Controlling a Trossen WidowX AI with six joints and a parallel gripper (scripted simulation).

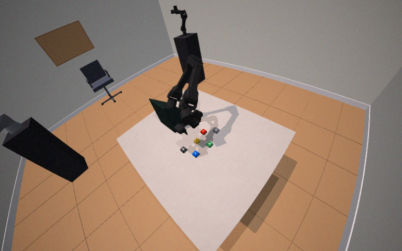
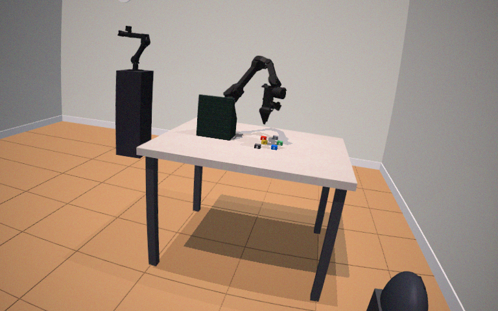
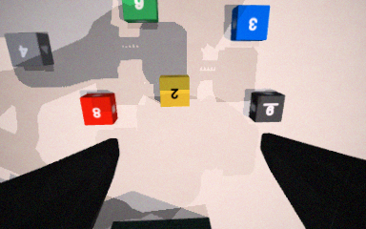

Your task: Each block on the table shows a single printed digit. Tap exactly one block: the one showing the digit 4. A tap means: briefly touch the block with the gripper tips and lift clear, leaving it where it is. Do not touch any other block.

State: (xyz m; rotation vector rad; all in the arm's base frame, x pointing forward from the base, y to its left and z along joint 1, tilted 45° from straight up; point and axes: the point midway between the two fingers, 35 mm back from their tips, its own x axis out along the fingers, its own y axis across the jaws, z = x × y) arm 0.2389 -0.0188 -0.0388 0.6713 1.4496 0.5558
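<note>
The grey block lies 60 mm ahead of my gripper tip, 160 mm to the left of it and 120 mm below it. Also, from my gripper tip: black block: 20 mm behind, 100 mm to the right, 120 mm below; then yellow block: 10 mm ahead, 10 mm to the left, 120 mm below; then red block: 10 mm behind, 100 mm to the left, 120 mm below.
</note>
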